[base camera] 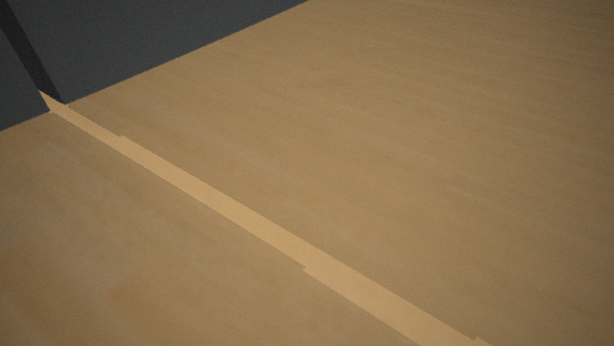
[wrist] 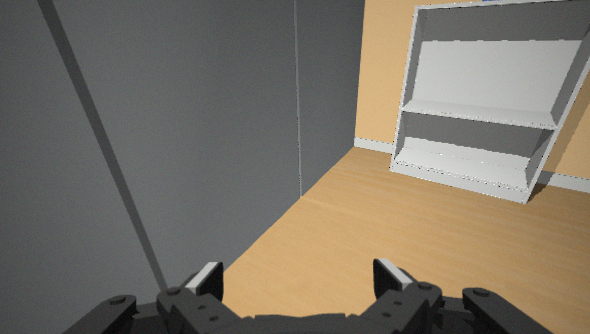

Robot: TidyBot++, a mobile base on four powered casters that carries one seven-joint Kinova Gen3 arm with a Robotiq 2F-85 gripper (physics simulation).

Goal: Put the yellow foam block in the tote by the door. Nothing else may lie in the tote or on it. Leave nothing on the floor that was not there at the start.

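Frame: origin at the arm's base, x ahead, y left, z up, level; metres.
Seen in the pictures: gripper, fingertip midpoint: [wrist: 298,277].
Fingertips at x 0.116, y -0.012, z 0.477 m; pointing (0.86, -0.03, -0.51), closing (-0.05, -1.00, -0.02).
Observation:
A point is followed by its place in that frame.
My gripper [wrist: 298,277] @[x 0.116, y -0.012, z 0.477 m] is open, with its two fingers wide apart at the bottom of the wrist view and wooden floor showing between them. It holds no object. The yellow foam block, the tote and the door cannot be made out in either view.
A large dark grey surface [wrist: 200,125] @[x 0.916, y 0.282, z 0.302 m] [base camera: 150,35] @[x 0.851, y 0.329, z -0.332 m] rises from the wooden floor [wrist: 400,240] @[x 1.001, y -0.572, z -0.397 m] [base camera: 400,150] @[x 0.547, y -0.144, z -0.397 m] on the left. A white shelf unit [wrist: 460,185] @[x 1.429, y -1.145, z -0.375 m] stands against the orange wall [wrist: 385,75] @[x 2.082, y -0.805, z 0.228 m] at the right of the wrist view. A small part of something blue [wrist: 491,0] @[x 1.494, y -1.060, z 0.662 m] shows at its top.

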